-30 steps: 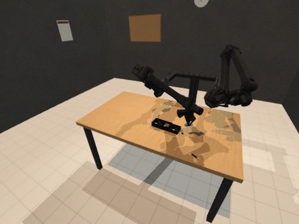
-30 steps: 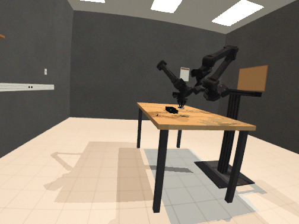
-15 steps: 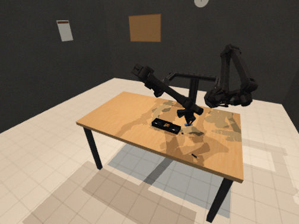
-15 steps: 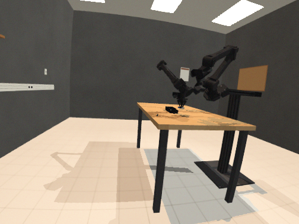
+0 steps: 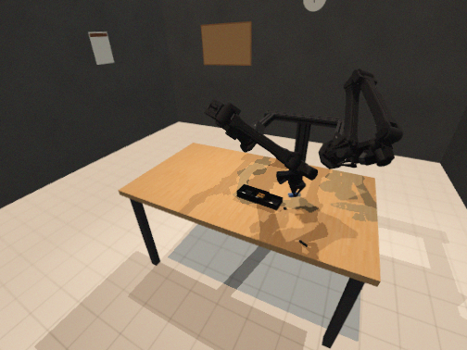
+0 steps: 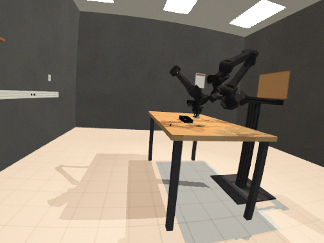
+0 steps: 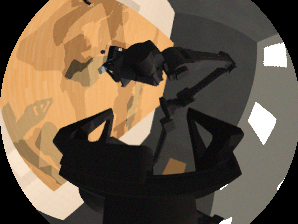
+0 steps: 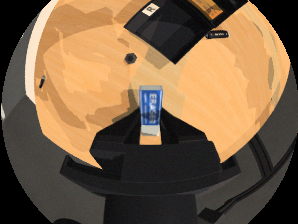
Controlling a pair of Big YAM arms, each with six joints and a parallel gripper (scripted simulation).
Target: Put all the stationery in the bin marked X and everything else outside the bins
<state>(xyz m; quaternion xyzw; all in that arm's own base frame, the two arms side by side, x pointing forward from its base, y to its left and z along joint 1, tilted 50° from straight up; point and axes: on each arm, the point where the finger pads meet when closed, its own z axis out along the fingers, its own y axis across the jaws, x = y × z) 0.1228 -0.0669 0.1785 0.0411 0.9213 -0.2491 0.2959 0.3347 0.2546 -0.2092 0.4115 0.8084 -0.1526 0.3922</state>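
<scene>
The blue item is right at my right hand. Also, from my right hand: orange item: 190 mm to the right, 60 mm below, 20 mm ahead; black bin unit: 190 mm to the right, 50 mm below, 30 mm ahead.
</scene>
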